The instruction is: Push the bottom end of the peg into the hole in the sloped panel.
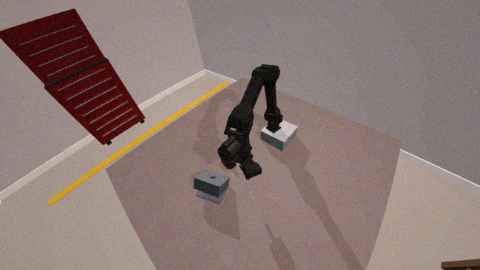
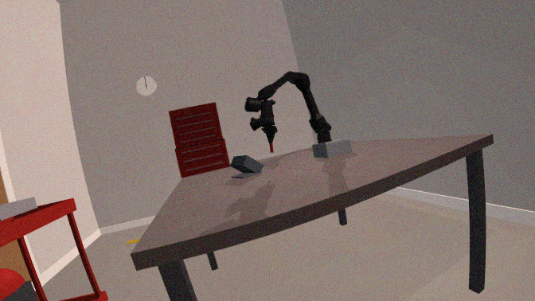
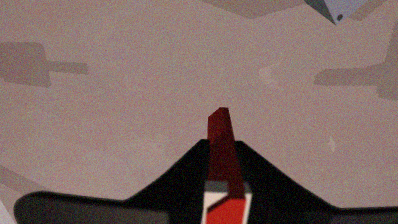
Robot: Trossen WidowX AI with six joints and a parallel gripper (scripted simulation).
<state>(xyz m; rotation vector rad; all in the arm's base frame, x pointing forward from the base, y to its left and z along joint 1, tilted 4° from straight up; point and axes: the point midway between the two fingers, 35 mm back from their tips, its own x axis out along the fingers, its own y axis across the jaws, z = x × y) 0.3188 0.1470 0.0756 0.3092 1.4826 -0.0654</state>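
My gripper tip is now 13 cm short of the grey sloped panel, 10 cm to the left of it and 9 cm above it. Also, from my gripper tip: red peg 2 cm above.
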